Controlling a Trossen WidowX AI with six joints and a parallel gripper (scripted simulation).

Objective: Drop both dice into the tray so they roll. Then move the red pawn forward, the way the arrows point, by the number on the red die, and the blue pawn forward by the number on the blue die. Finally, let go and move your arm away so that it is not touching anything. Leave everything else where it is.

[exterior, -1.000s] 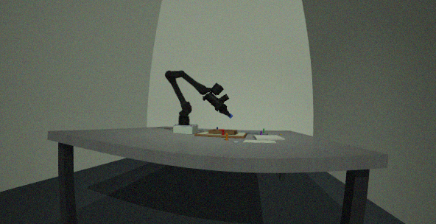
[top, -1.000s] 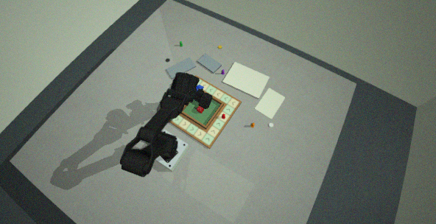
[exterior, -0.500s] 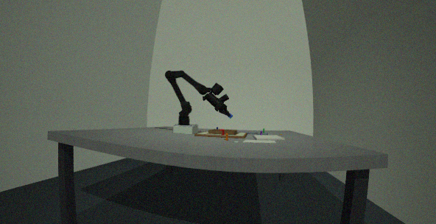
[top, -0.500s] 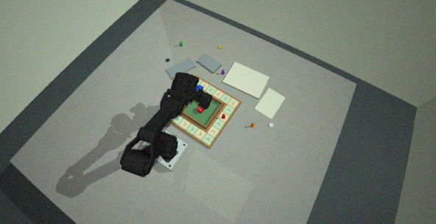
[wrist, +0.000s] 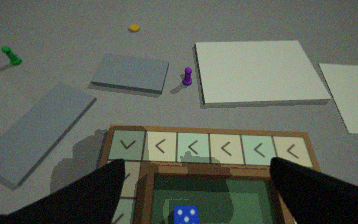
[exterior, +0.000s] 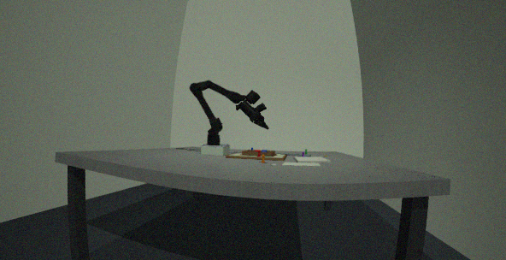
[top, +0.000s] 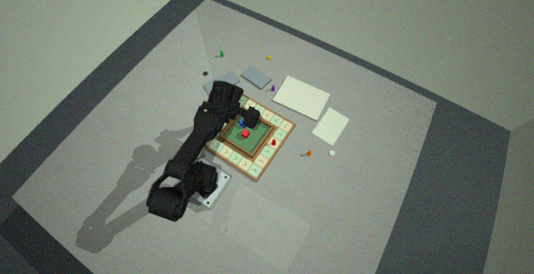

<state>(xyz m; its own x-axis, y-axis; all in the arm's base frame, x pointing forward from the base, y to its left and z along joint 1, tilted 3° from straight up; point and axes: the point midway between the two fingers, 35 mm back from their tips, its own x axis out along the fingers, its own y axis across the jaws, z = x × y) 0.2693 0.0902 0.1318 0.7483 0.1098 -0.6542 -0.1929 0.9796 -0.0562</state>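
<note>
Now: gripper tip 15 cm to the left of the red pawn and 13 cm above it. From my gripper tip the other things lie so: green tray: 3 cm behind, 4 cm to the right, 15 cm below; blue pawn: 11 cm behind, 6 cm to the left, 13 cm below; purple pawn: 20 cm ahead, 3 cm to the left, 14 cm below.
</note>
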